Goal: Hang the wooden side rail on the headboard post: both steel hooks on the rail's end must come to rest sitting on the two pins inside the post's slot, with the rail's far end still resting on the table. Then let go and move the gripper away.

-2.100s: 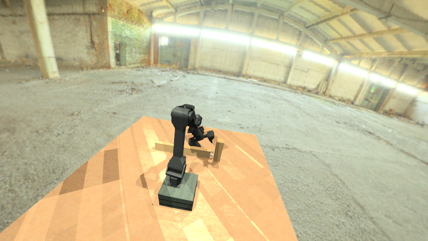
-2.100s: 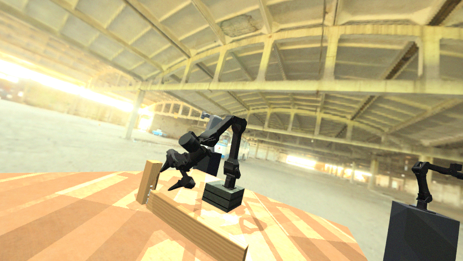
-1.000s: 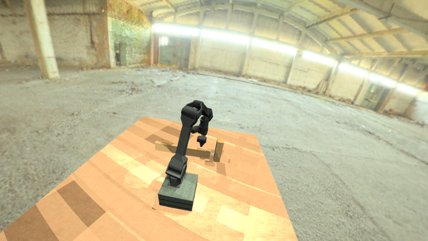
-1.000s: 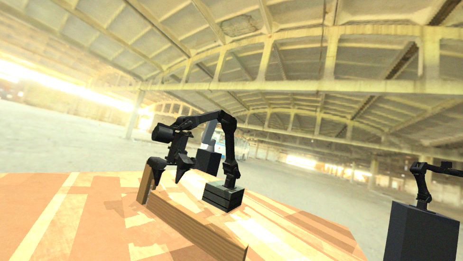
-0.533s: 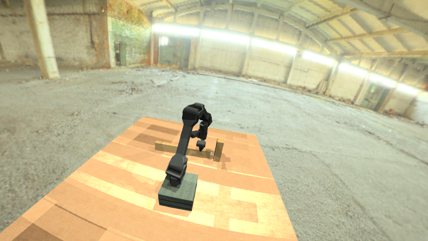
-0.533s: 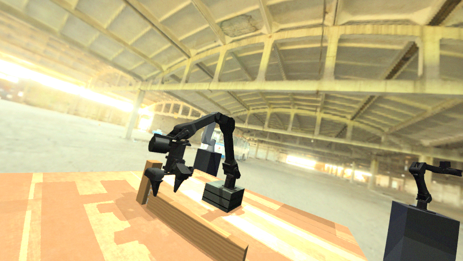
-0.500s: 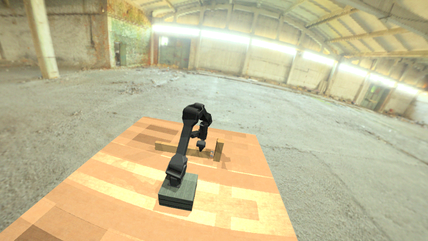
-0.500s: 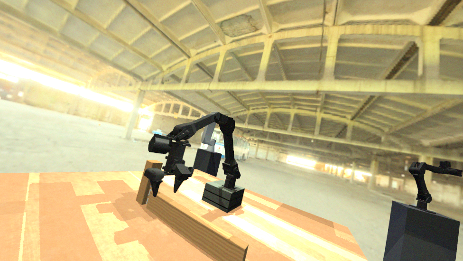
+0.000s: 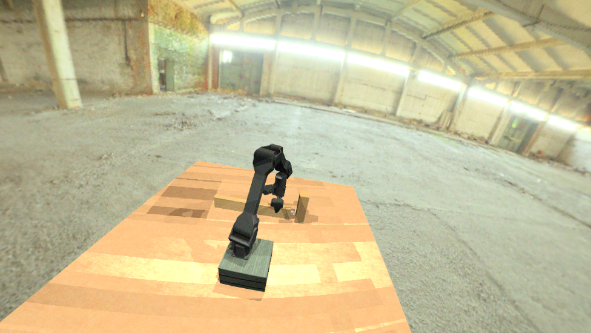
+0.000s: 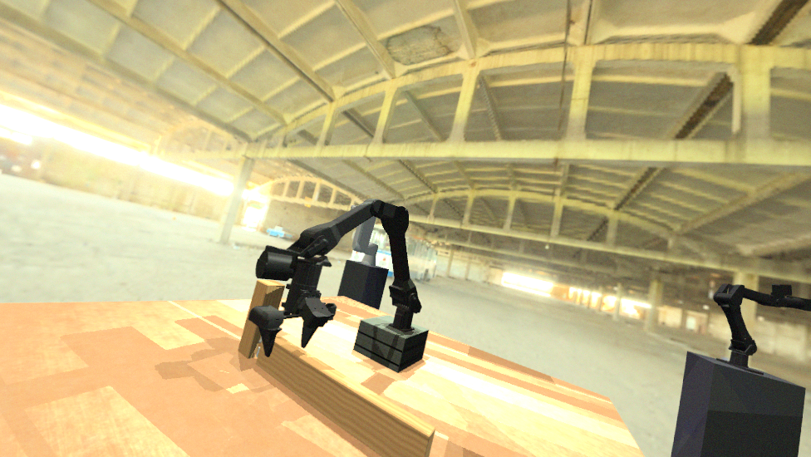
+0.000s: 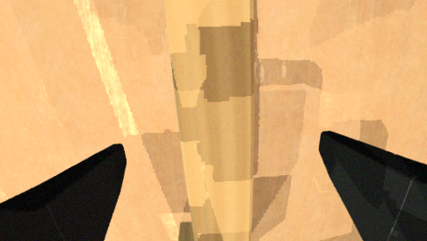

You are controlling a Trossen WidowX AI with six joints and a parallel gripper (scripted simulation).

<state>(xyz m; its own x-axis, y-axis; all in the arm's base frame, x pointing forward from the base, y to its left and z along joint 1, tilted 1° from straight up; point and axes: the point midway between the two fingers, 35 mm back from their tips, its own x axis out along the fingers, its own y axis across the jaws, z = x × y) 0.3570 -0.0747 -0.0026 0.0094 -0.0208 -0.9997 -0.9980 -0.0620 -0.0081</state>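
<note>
The upright headboard post lies 130 mm to the right of my gripper tip and 30 mm above it.
</note>
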